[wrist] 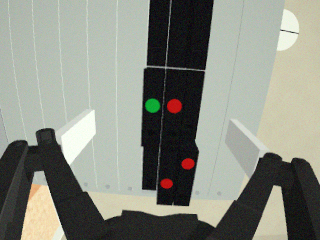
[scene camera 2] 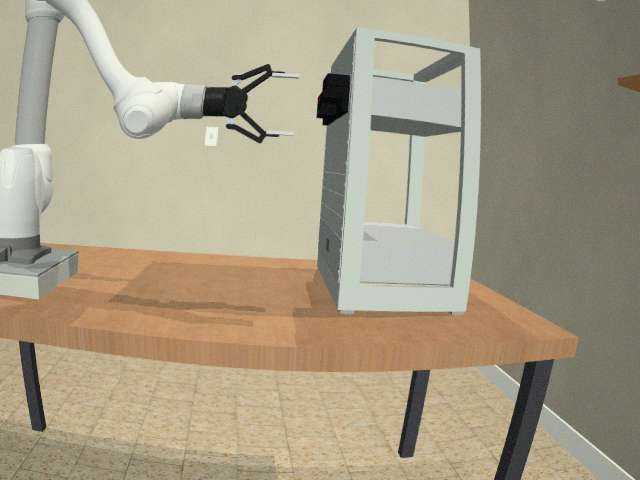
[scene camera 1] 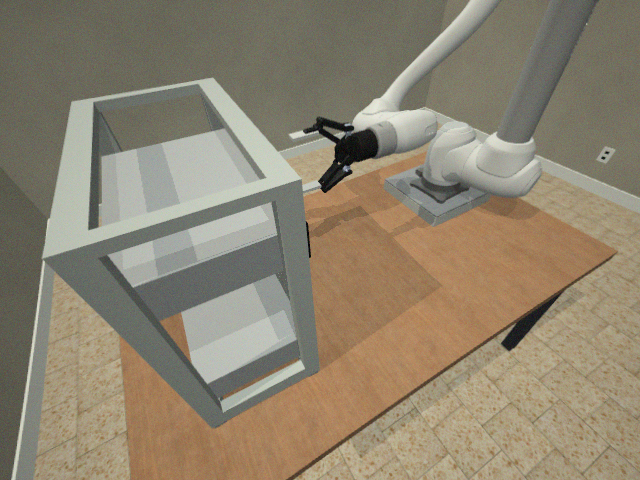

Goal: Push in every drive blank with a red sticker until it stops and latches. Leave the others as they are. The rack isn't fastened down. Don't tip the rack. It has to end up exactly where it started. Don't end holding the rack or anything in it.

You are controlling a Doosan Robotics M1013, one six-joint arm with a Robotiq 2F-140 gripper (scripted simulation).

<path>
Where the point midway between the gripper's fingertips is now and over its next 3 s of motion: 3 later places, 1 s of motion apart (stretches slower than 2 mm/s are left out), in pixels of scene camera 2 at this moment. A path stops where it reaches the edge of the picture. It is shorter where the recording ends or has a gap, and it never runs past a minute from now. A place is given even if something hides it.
The gripper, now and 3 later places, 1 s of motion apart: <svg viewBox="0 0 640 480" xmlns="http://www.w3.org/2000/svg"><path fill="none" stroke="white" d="M296 104L302 91L311 86L310 90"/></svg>
</path>
